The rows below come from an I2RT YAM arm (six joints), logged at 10 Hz.
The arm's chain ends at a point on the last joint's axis. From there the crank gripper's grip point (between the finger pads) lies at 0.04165 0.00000 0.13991 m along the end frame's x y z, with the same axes.
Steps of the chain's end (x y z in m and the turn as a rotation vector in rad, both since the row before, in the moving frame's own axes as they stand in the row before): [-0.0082 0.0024 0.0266 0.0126 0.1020 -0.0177]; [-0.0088 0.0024 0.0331 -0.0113 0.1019 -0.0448]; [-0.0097 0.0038 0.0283 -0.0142 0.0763 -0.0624]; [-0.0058 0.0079 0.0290 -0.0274 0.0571 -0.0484]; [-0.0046 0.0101 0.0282 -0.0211 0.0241 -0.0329]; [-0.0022 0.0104 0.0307 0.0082 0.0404 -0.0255]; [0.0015 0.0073 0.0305 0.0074 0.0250 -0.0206]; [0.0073 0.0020 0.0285 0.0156 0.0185 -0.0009]
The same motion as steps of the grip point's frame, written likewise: [0.0058 -0.0002 0.0216 0.0126 0.1020 -0.0177]; [0.0052 0.0018 0.0281 -0.0113 0.1019 -0.0448]; [0.0008 0.0028 0.0247 -0.0142 0.0763 -0.0624]; [0.0022 0.0095 0.0264 -0.0274 0.0571 -0.0484]; [-0.0012 0.0116 0.0271 -0.0211 0.0241 -0.0329]; [0.0034 0.0081 0.0289 0.0082 0.0404 -0.0255]; [0.0050 0.0054 0.0294 0.0074 0.0250 -0.0206]; [0.0099 -0.0002 0.0277 0.0156 0.0185 -0.0009]
